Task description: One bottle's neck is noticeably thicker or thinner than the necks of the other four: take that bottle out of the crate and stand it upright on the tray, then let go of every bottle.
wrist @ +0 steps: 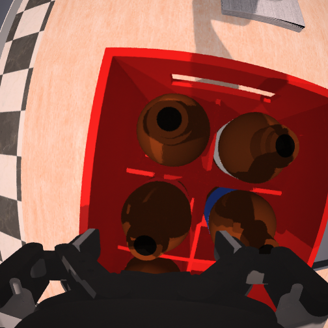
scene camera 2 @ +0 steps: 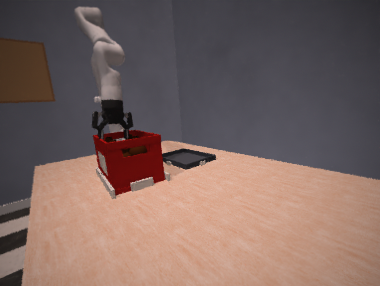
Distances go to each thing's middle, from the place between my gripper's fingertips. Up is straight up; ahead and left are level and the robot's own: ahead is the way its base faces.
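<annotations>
Red crate (scene camera 2: 120, 171): 10 mm ahead of my hand, 40 mm to the left of it, 80 mm below it. Dark tray (scene camera 2: 186, 159): 20 mm ahead of my hand, 150 mm below it and 340 mm to the left of it.
</annotations>
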